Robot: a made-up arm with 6 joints.
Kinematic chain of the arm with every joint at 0, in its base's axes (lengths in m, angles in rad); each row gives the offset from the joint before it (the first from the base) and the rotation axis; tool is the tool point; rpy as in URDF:
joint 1: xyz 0 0 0.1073 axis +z
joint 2: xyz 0 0 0 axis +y
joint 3: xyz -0.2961 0 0.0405 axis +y
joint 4: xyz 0.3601 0 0.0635 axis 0.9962 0 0.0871
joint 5: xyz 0 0 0 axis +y
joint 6: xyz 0.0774 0 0.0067 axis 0.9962 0 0.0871
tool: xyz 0 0 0 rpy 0 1.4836 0
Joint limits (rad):
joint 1: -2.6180..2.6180
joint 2: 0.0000..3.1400
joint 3: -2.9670..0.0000
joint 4: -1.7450..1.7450
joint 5: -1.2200..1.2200
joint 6: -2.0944..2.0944
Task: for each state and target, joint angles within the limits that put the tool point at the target. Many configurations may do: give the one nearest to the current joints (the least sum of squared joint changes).
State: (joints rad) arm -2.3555 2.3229 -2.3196 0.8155 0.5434 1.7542
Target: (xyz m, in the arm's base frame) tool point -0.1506 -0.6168 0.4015
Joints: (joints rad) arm -1.8612 2.2334 -2.3407 0.8391 0.5929 1.7542
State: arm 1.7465 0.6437 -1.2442 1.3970 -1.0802 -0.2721
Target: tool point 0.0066 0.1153 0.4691
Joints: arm 2.1148 0.4081 -0.7564 1.4515 -1.0109 -0.2721
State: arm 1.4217 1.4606 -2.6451 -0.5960 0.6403 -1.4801
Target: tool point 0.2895 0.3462 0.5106
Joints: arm 0.9508 1.6181 -1.8514 -0.5795 0.9427 -1.4801
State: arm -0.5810 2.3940 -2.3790 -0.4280 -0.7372 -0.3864
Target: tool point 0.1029 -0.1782 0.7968
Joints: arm -1.1238 1.7787 -2.7922 -0.2575 -0.9235 -0.3864
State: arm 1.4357 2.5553 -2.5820 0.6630 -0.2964 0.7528
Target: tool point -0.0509 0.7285 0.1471
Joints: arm 1.6575 2.7561 -2.4834 0.6605 -0.2635 0.7528
